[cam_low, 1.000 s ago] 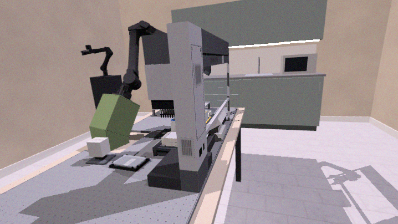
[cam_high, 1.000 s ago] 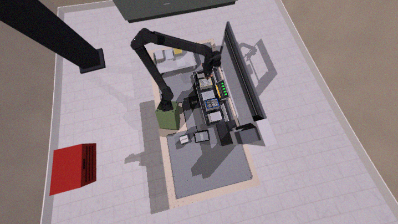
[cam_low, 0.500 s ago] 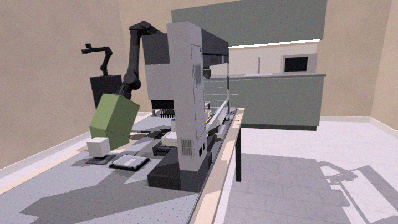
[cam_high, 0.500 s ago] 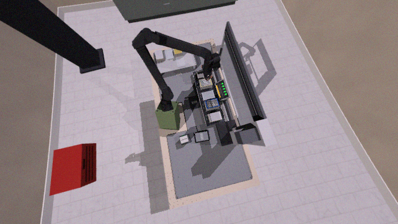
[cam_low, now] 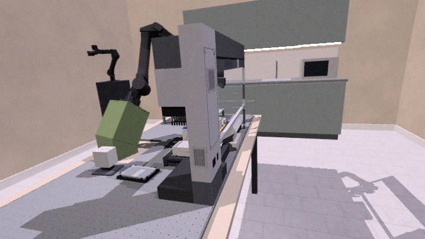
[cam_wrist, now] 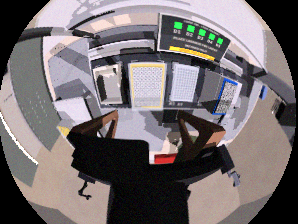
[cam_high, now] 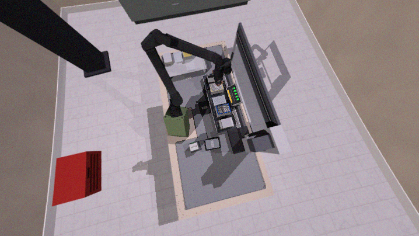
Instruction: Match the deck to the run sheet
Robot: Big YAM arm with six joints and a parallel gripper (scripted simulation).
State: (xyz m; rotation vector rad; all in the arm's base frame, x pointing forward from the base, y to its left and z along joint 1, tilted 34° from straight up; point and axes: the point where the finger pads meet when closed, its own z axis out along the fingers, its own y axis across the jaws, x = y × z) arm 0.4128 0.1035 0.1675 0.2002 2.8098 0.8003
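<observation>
The yellow-framed tip rack lies 10 mm behind my hand and 130 mm below it. Round my hand: one-well reservoir (10 mm ahead, 120 mm to the left, 170 mm below); white block (30 mm behind, 370 mm to the right, 150 mm below); blue-framed tip rack (20 mm behind, 250 mm to the right, 110 mm below).
</observation>
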